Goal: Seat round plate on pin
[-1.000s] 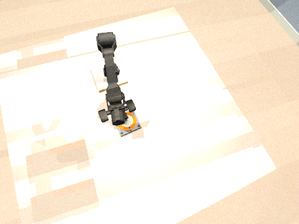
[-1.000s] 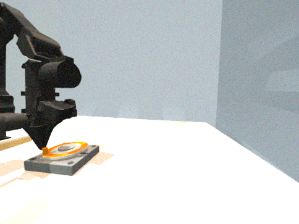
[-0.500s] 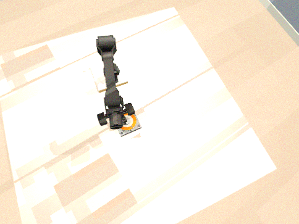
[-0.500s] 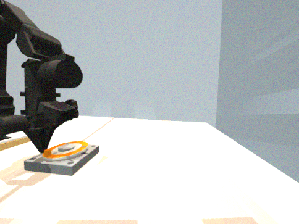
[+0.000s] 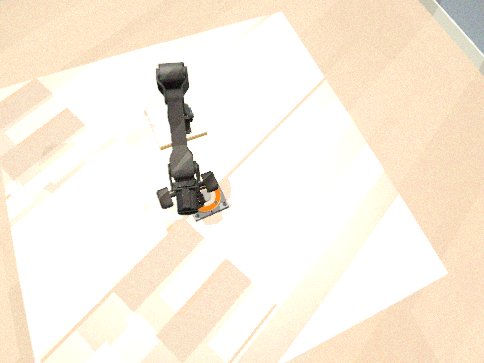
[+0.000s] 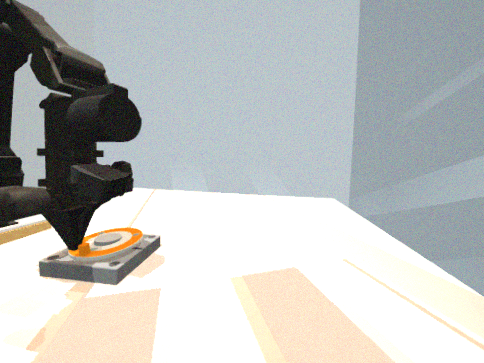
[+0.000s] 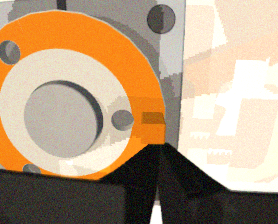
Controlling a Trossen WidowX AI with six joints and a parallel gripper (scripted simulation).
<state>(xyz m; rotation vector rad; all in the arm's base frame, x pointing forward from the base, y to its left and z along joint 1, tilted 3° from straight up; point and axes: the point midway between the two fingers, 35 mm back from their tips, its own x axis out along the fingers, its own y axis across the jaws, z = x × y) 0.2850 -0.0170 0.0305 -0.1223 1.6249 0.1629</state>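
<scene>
Now: gripper tip 50 mm to the right of the grey base and 20 mm above it.
</scene>
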